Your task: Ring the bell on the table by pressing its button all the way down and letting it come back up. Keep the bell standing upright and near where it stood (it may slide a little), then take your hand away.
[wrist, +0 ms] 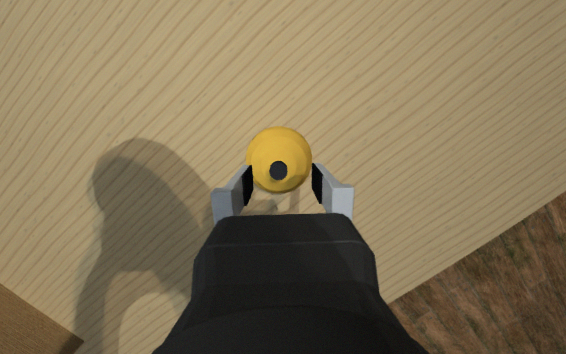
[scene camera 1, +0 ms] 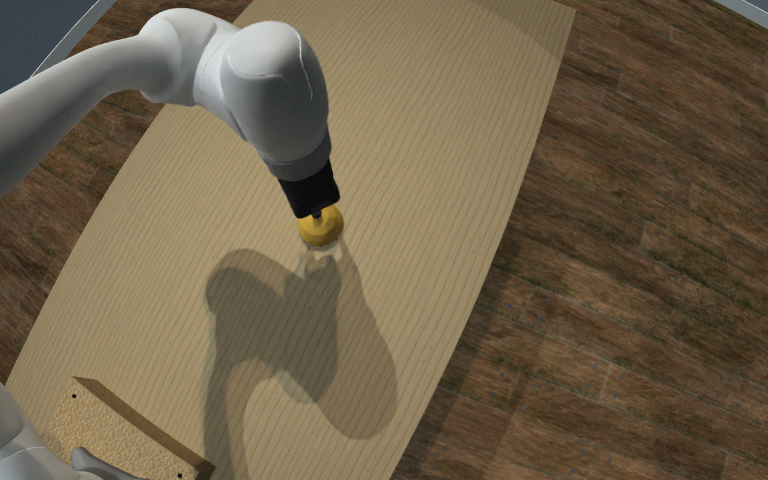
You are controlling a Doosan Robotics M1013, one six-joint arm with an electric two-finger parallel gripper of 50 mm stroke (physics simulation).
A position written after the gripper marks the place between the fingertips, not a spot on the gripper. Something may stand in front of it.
Observation:
In view: the gripper [scene camera 1: 314, 203] and a yellow dome-shaped bell [scene camera 1: 324, 230].
The yellow dome-shaped bell also shows in the wrist view [wrist: 278, 143]. The gripper also shows in the wrist view [wrist: 282, 176].

